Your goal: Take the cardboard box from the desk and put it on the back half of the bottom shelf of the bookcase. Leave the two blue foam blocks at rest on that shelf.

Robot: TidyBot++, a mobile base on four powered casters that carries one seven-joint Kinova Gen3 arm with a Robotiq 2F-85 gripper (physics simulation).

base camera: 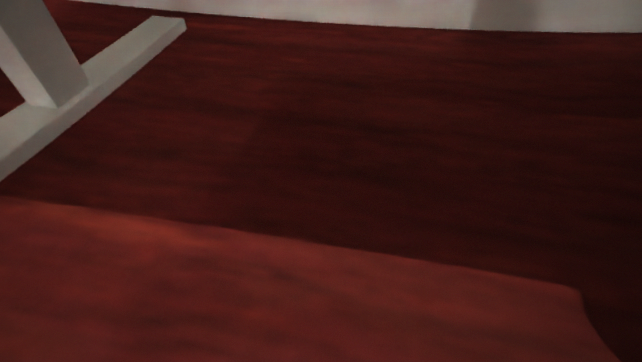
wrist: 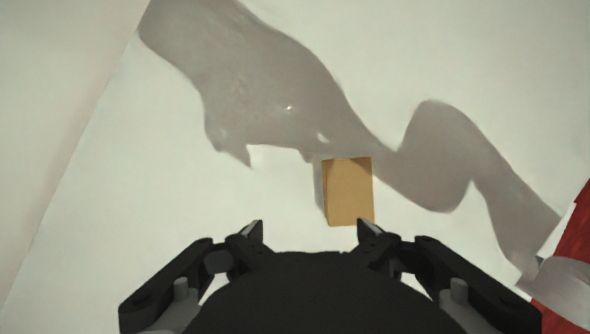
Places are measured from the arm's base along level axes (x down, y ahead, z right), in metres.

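Where they show: gripper, between the fingertips: (wrist: 309, 229).
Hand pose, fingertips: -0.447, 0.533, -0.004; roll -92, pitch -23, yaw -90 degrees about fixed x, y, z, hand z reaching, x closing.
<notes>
Each offset is from my fingertips to the top centre of the thing, as dx, dy, dz. "spot": to the spot under its first point. Level surfaces: height alone.
The cardboard box {+0.074, -0.045, +0.039} (wrist: 350, 192) is a small tan block on the white desk top {dx +0.124} (wrist: 130, 190) in the wrist view. Its long sides run nearly up and down in that view. My gripper (wrist: 309, 229) is open and empty above the desk. The box lies beyond the fingertips, toward the right finger, whose tip overlaps the box's lower right corner in the view. The gripper's height above the box is hard to tell. The bookcase and the two blue foam blocks do not show in either view.
In the base camera view a grey desk leg {spot: +0.755, +0.096, -0.439} (base camera: 50, 60) with a foot bar (base camera: 135, 50) stands at the upper left on the dark red floor {dx +0.844} (base camera: 350, 140). A pale wall (base camera: 325, 11) runs along the back. The arm's shadow (wrist: 280, 85) falls across the desk top.
</notes>
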